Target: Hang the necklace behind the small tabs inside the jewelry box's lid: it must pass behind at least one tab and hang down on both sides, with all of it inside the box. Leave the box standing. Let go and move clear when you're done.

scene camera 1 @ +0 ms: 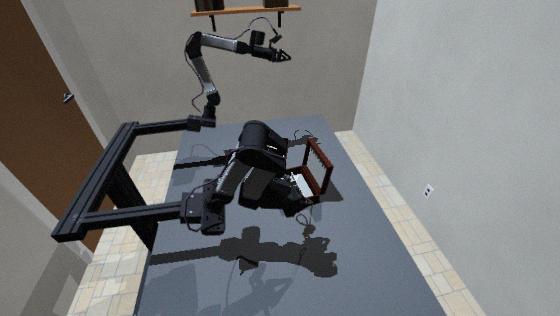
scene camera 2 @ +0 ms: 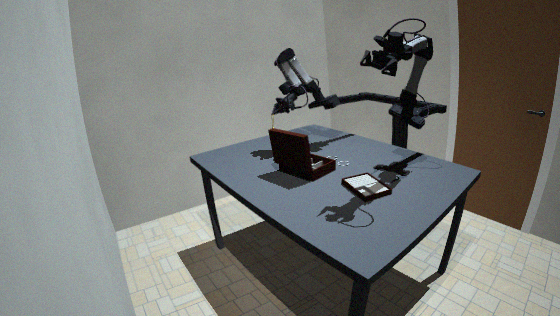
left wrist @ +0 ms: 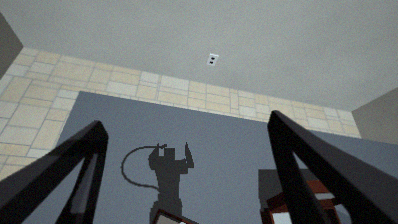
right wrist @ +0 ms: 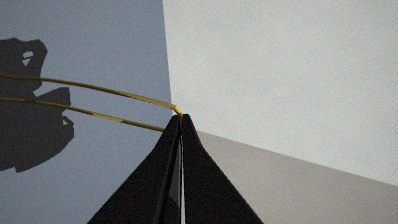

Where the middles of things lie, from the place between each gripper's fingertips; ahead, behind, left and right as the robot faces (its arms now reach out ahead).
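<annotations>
The jewelry box (scene camera 2: pixel 291 150) has my right hand 14 cm above it, 30 cm to the right of it and 6 cm short of it.
My left hand is 80 mm past the jewelry box, and it is also 440 mm above the box and 470 mm to the left of it.
</annotations>
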